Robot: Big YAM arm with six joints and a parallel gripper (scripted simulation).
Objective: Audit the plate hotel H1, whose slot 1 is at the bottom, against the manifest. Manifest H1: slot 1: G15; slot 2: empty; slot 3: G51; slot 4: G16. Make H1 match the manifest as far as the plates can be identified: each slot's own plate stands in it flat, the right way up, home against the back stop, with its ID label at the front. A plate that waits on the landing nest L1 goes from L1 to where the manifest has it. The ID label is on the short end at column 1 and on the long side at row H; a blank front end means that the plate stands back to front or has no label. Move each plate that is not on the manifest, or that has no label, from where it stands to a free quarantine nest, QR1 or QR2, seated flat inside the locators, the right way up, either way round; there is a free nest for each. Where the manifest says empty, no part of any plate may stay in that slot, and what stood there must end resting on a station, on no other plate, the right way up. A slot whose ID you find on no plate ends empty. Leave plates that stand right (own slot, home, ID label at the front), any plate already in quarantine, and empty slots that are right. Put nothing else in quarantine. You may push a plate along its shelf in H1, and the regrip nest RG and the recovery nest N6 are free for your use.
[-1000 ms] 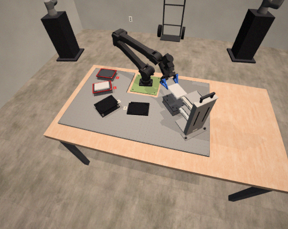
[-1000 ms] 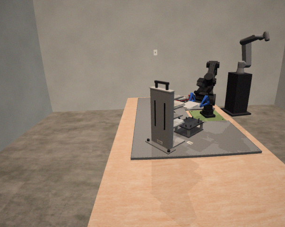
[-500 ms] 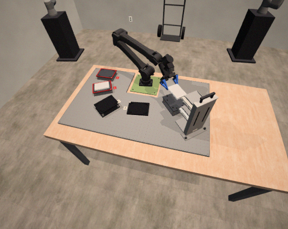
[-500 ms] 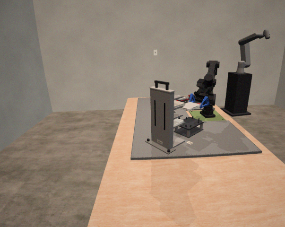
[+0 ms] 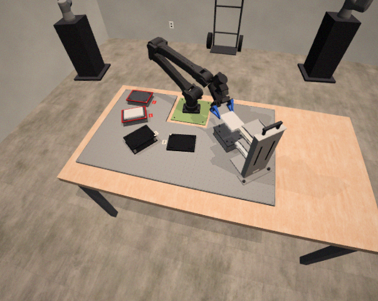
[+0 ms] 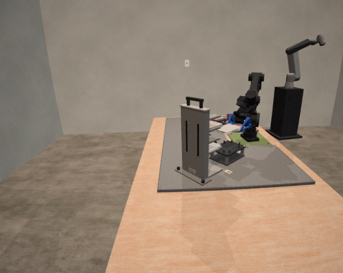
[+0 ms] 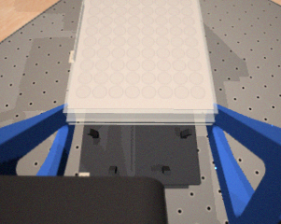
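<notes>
My hand is 100 mm above the dark raised RG nest, 40 mm short of it and 30 mm to the right of it. The rest, counted from my hand: black N6 nest: 250 mm to the right, 150 mm below, 90 mm ahead; white plate labelled G51: 190 mm ahead, 120 mm to the left, 60 mm above; H1 tag: 170 mm to the left, 160 mm below, 90 mm ahead.
</notes>
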